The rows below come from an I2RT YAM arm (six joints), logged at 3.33 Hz.
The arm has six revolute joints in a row. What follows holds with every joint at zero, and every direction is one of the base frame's.
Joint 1 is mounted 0.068 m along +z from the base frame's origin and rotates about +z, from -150 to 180 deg.
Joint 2 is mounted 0.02 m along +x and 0.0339 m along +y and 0.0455 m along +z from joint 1 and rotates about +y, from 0 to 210 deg.
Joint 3 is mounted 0.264 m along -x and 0.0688 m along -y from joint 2 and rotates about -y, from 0 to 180 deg.
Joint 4 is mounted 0.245 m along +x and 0.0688 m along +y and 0.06 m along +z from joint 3 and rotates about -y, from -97 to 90 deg.
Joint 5 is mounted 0.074 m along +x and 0.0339 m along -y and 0.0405 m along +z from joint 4 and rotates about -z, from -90 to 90 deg.
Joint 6 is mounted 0.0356 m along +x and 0.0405 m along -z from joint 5 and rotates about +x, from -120 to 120 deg.
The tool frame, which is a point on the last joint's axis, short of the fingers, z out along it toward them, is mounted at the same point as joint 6; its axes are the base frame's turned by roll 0, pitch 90 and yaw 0 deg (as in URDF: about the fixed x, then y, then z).
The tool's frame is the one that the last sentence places.
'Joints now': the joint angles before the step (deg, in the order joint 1, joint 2, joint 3, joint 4, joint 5, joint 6). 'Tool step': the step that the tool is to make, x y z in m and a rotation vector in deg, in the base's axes. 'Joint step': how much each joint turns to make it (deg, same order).
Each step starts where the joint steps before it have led.
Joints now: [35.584 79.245 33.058 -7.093 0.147 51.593]
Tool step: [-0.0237 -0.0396 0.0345 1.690 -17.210 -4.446]
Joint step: [-4.049 -19.950 -8.272 3.918 6.064 -5.367]
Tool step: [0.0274 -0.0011 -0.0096 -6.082 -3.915 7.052]
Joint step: [-4.544 8.489 1.291 8.484 -4.918 -12.774]
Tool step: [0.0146 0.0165 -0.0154 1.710 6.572 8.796]
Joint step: [0.531 8.932 3.524 0.240 -9.273 -1.680]
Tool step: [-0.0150 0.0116 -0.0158 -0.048 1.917 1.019]
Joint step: [4.299 1.187 -3.003 2.857 1.819 2.898]
